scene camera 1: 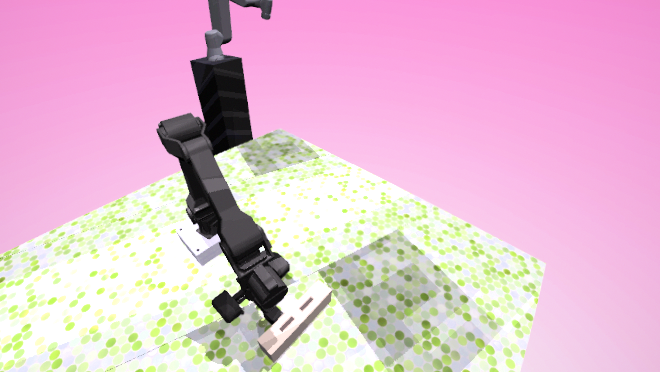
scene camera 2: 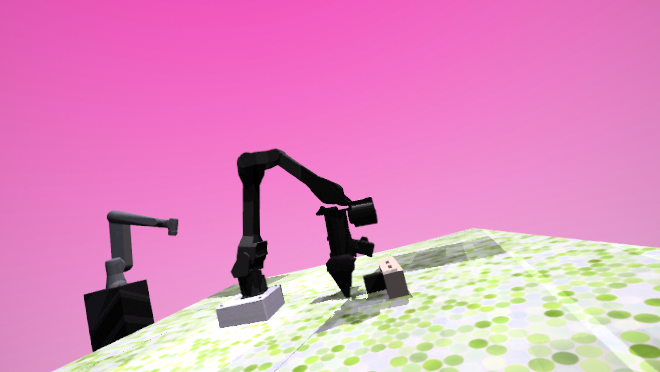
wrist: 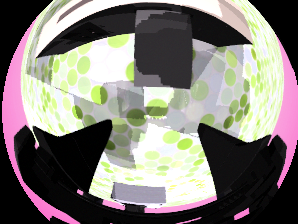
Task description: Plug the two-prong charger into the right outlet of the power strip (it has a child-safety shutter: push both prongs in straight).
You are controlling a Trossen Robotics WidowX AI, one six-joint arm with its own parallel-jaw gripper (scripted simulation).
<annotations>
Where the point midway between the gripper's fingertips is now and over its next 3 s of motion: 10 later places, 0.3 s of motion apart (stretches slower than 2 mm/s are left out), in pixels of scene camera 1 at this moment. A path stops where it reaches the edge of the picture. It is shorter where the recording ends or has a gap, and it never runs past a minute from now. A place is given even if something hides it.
The gripper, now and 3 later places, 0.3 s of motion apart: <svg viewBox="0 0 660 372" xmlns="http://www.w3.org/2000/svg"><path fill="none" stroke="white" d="M256 300L260 298L263 294L262 294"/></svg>
</annotations>
